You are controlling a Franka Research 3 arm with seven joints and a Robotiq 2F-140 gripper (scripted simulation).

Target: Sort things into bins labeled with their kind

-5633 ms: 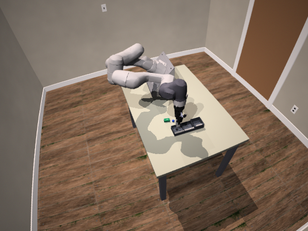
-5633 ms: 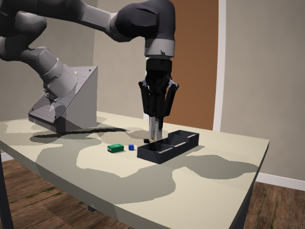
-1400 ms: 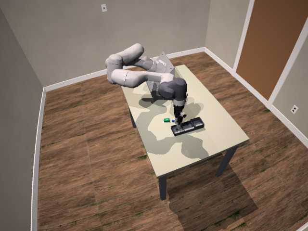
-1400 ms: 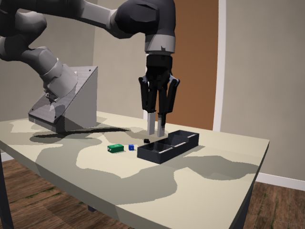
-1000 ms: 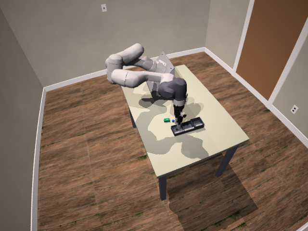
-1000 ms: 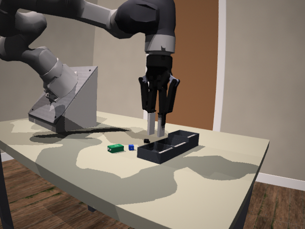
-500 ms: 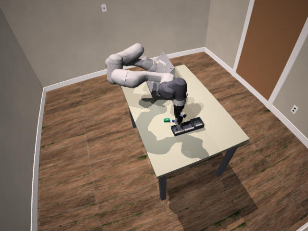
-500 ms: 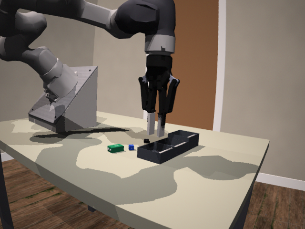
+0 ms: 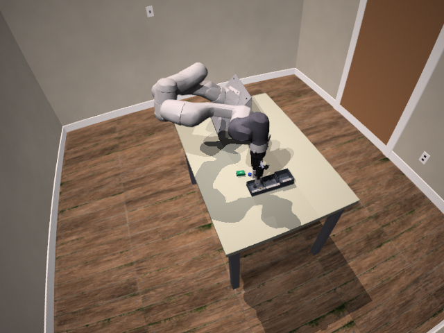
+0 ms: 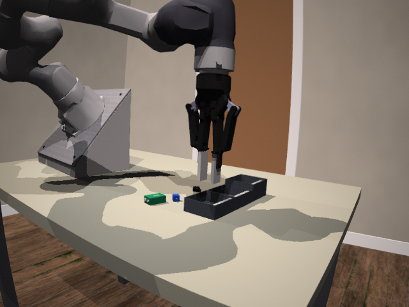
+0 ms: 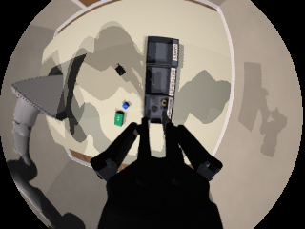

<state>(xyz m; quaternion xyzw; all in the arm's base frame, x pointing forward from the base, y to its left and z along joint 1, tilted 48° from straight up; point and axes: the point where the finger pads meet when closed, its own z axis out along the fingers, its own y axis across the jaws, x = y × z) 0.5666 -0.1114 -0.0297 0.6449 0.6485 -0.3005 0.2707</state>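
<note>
Right now my hand is 12 cm past the green block, 9 cm above it and 6 cm to the left of it. Round my hand: tan ring 9 cm below, 2 cm to the left, 2 cm ahead; small blue cube 10 cm behind, 9 cm below; joined bins 8 cm to the left, 8 cm below, 1 cm ahead.
</note>
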